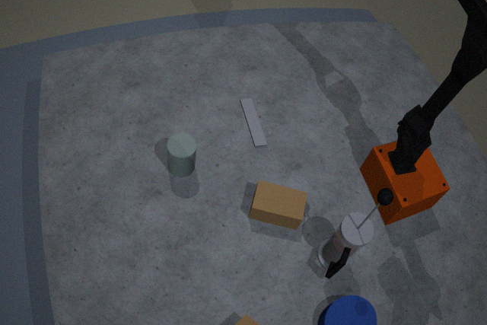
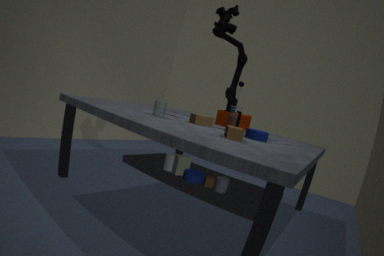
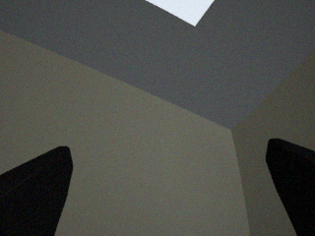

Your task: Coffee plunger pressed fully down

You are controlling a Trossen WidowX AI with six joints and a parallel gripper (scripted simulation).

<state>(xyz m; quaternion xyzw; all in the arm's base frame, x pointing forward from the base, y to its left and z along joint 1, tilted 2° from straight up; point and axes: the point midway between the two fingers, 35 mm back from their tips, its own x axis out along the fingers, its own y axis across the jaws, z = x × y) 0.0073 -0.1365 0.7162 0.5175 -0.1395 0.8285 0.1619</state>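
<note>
Now: the coffee press 200 mm ahead of my gripper tip, 310 mm to the left of it and 710 mm below it. Also, from my gripper tip: pale green cylinder 490 mm ahead, 20 mm to the left, 800 mm below; flat grey strip 300 mm ahead, 90 mm to the right, 840 mm below.
</note>
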